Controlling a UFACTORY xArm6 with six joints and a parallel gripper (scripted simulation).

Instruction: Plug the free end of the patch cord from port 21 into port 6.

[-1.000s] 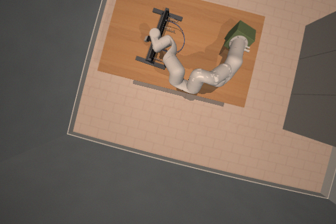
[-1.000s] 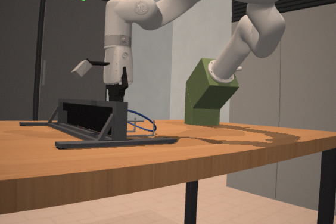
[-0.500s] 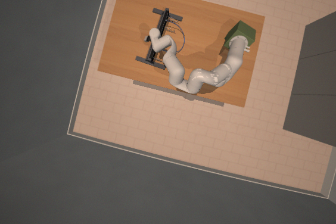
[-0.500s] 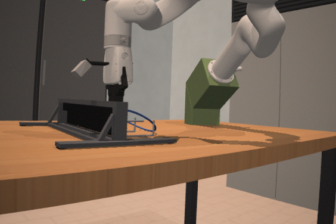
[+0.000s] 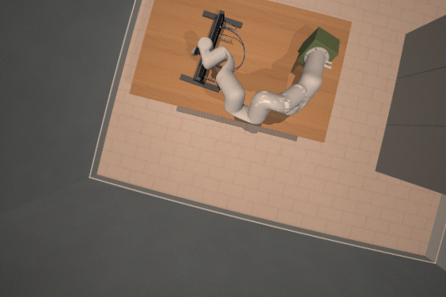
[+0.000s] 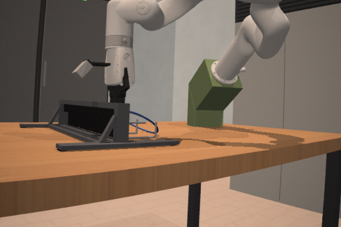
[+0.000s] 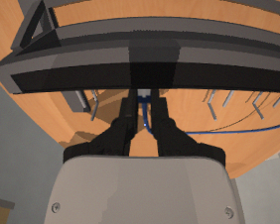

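Now: the plug 2 cm ahead of my hand and 1 cm below it.
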